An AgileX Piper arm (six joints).
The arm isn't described. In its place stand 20 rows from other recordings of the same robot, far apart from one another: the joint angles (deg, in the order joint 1, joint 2, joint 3, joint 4, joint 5, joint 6), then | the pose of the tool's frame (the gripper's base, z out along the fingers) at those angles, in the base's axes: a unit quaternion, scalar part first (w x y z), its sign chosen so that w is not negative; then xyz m.
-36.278 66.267 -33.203 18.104 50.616 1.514 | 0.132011, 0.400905, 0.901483, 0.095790, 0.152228, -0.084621, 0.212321
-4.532 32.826 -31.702 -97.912 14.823 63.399 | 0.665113, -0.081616, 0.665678, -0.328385, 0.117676, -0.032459, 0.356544
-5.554 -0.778 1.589 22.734 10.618 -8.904 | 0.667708, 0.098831, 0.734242, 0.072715, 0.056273, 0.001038, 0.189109
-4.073 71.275 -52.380 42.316 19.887 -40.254 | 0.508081, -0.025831, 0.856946, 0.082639, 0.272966, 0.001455, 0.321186
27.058 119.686 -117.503 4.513 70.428 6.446 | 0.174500, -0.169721, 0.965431, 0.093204, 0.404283, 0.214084, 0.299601
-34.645 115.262 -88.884 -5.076 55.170 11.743 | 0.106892, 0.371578, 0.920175, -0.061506, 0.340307, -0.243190, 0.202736
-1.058 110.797 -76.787 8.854 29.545 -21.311 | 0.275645, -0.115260, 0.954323, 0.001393, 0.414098, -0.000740, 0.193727
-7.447 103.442 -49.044 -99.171 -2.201 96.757 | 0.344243, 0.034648, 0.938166, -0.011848, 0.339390, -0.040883, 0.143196
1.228 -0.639 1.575 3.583 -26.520 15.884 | 0.855875, 0.088959, 0.488004, 0.146340, 0.044142, -0.001594, 0.244365
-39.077 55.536 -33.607 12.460 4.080 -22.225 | 0.518813, 0.203982, 0.798045, -0.228796, 0.158707, -0.127072, 0.293205
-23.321 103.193 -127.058 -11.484 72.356 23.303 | 0.392791, 0.370749, 0.835664, -0.099632, 0.338648, -0.164794, 0.468310
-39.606 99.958 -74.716 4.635 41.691 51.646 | 0.237420, 0.708822, 0.661638, 0.058637, 0.290197, -0.233775, 0.248210
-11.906 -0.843 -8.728 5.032 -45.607 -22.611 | 0.928331, 0.014065, 0.259544, -0.265783, -0.001624, -0.005486, 0.320507
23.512 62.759 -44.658 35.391 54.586 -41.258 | 0.224844, -0.395161, 0.856204, 0.245373, 0.158855, 0.115953, 0.285474
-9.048 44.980 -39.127 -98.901 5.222 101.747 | 0.703326, 0.104634, 0.699611, -0.070211, 0.165828, -0.034693, 0.368094
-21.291 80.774 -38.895 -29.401 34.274 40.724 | 0.185657, 0.334306, 0.912378, -0.146070, 0.214441, -0.110569, 0.194186
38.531 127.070 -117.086 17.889 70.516 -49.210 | 0.138232, -0.655378, 0.729287, 0.139688, 0.355861, 0.317066, 0.241180
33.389 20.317 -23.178 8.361 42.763 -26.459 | 0.456257, -0.419832, 0.778640, 0.096388, 0.052254, 0.045201, 0.261903
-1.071 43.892 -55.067 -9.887 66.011 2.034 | 0.342768, 0.019479, 0.935535, -0.083095, 0.116024, -0.016447, 0.369209
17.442 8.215 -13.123 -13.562 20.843 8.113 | 0.639088, -0.120459, 0.758605, 0.039688, 0.058025, 0.010272, 0.249980
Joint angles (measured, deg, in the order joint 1, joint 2, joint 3, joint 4, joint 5, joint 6), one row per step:
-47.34, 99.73, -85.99, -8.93, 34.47, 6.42
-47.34, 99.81, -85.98, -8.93, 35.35, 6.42
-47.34, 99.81, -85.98, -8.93, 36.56, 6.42
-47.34, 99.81, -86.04, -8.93, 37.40, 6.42
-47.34, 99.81, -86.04, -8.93, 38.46, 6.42
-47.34, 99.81, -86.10, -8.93, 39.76, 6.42
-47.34, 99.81, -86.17, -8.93, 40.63, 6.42
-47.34, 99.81, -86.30, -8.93, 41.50, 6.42
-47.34, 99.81, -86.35, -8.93, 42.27, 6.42
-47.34, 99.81, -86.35, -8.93, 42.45, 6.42
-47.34, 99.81, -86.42, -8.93, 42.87, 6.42
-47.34, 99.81, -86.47, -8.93, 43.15, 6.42
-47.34, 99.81, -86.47, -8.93, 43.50, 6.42
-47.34, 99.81, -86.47, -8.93, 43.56, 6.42
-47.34, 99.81, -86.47, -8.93, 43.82, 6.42
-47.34, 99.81, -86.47, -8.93, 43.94, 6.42
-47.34, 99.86, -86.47, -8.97, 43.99, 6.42
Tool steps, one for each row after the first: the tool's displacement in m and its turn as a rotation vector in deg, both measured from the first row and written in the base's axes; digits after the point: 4 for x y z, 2 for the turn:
-0.0006, 0.0004, -0.0016, 0.69, 0.67, -0.13
-0.0017, 0.0012, -0.0030, 1.55, 1.50, -0.32
-0.0024, 0.0018, -0.0035, 2.10, 2.03, -0.45
-0.0034, 0.0025, -0.0047, 2.86, 2.76, -0.61
-0.0046, 0.0034, -0.0057, 3.74, 3.61, -0.81
-0.0053, 0.0040, -0.0062, 4.30, 4.16, -0.95
-0.0060, 0.0045, -0.0064, 4.83, 4.67, -1.08
-0.0067, 0.0050, -0.0069, 5.34, 5.17, -1.20
-0.0069, 0.0052, -0.0071, 5.47, 5.29, -1.22
-0.0072, 0.0054, -0.0071, 5.71, 5.53, -1.29
-0.0074, 0.0056, -0.0071, 5.88, 5.69, -1.33
-0.0078, 0.0059, -0.0075, 6.12, 5.93, -1.39
-0.0078, 0.0059, -0.0075, 6.17, 5.97, -1.40
-0.0081, 0.0061, -0.0078, 6.35, 6.15, -1.44
-0.0082, 0.0062, -0.0079, 6.44, 6.23, -1.45
-0.0082, 0.0061, -0.0083, 6.48, 6.33, -1.46

